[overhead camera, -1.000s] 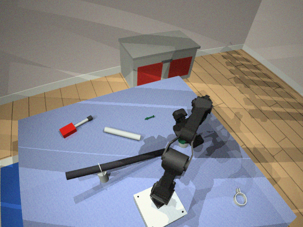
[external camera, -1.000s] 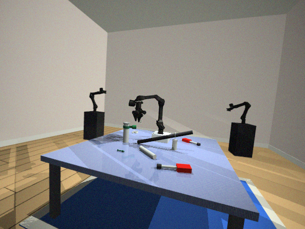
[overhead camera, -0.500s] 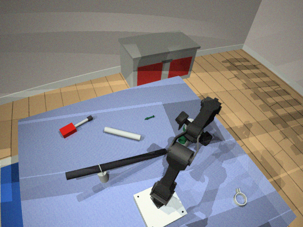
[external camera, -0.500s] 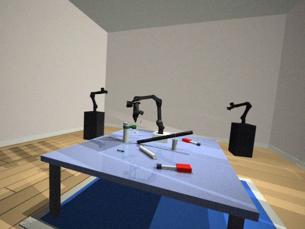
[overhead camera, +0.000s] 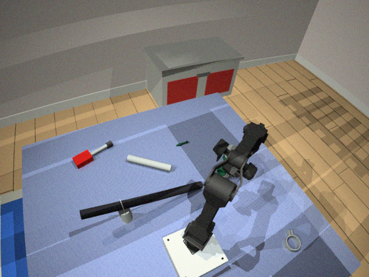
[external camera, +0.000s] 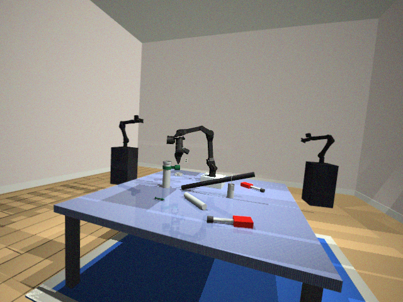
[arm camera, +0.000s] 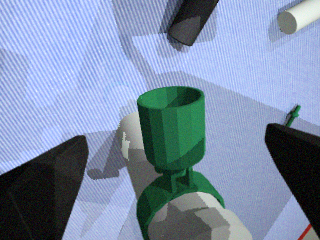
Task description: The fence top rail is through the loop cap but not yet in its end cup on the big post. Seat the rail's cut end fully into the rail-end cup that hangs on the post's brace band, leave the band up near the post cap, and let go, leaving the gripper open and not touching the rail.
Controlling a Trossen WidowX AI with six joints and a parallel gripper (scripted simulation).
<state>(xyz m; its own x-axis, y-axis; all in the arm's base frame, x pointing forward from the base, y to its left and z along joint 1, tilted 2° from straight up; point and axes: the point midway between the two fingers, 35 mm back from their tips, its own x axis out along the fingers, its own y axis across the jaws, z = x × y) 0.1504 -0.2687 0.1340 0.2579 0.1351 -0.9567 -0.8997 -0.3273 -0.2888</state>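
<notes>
Now: the green rail-end cup 2 cm ahead of my gripper tip, 2 cm to the right of it and 3 cm below it. From my gripper tip the other things lie so: green bolt 32 cm ahead, 2 cm to the right, 18 cm below; then short post 10 cm ahead, 43 cm to the left, 9 cm below; then grey tube 30 cm ahead, 20 cm to the left, 17 cm below.
</notes>
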